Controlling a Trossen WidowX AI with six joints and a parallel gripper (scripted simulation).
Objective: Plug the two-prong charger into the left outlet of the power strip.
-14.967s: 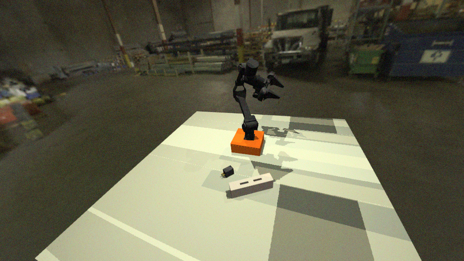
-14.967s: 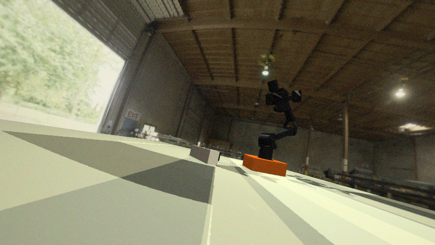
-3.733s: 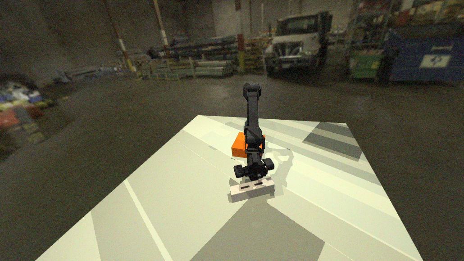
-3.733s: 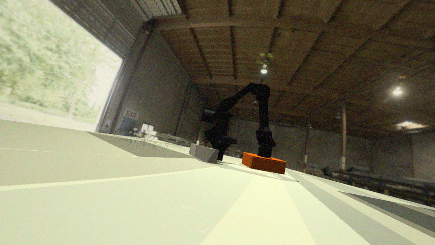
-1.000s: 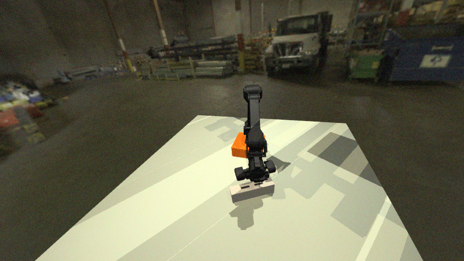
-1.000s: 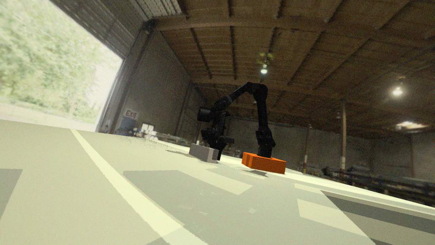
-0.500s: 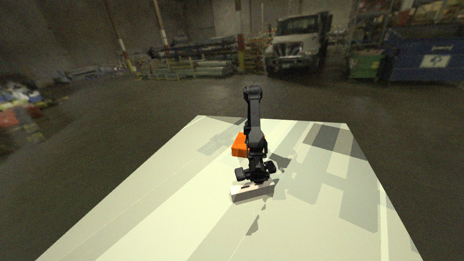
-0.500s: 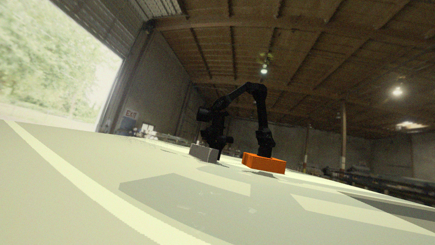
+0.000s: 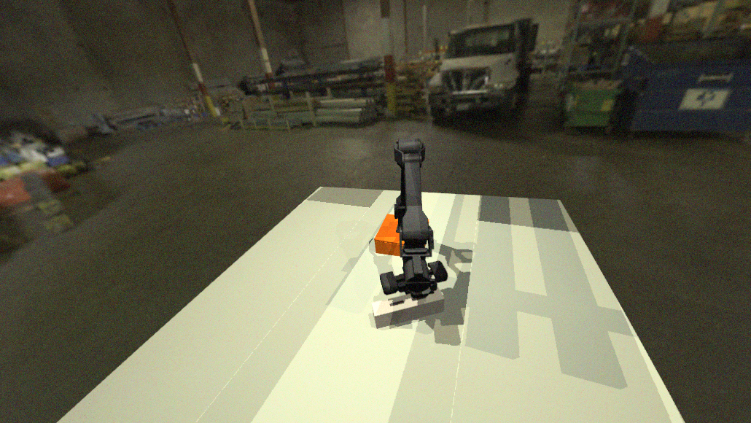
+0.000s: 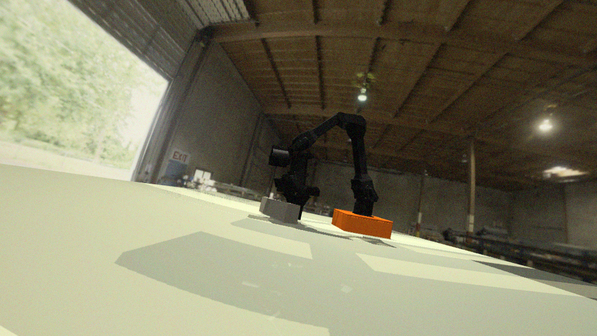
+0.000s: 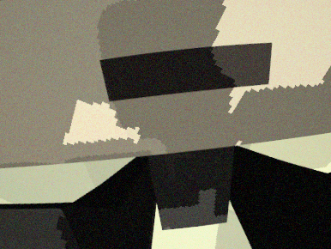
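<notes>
My gripper tip is 20 mm short of the black two-prong charger, 10 mm to the right of it and 10 mm below it.
</notes>
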